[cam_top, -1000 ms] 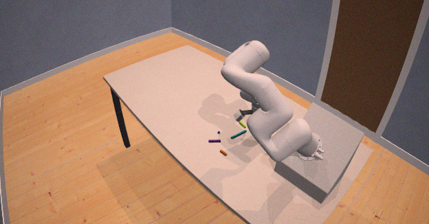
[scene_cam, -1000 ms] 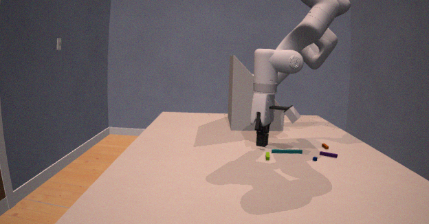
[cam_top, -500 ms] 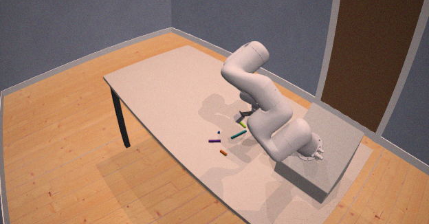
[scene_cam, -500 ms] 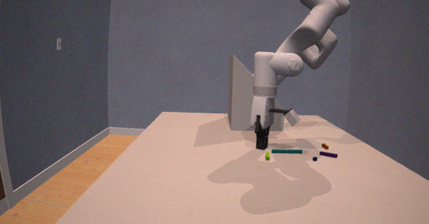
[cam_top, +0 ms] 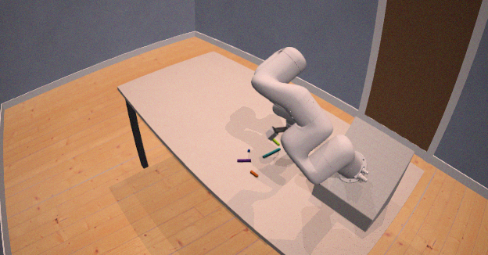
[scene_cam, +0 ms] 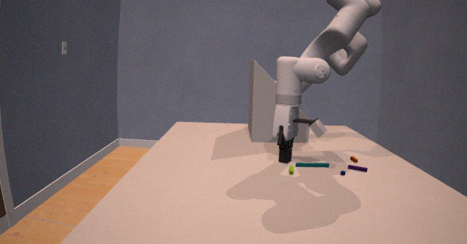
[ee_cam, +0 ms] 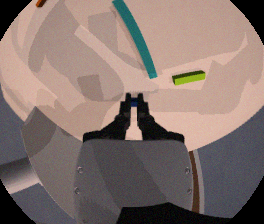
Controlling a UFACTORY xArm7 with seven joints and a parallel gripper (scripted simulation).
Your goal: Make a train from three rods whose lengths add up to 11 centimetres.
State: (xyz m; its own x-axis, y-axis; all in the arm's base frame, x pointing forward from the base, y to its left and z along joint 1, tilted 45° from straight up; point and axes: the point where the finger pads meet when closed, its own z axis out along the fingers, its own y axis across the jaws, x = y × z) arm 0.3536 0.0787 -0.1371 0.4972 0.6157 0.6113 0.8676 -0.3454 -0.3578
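Right now my hand is 230 mm to the right of the orange rod and 20 mm above it. Round my hand: turquoise rod 80 mm to the left, 50 mm ahead, 20 mm below; then purple rod 210 mm to the left, 90 mm ahead, 20 mm below; then lime rod 90 mm ahead, 20 mm below, 10 mm to the left.
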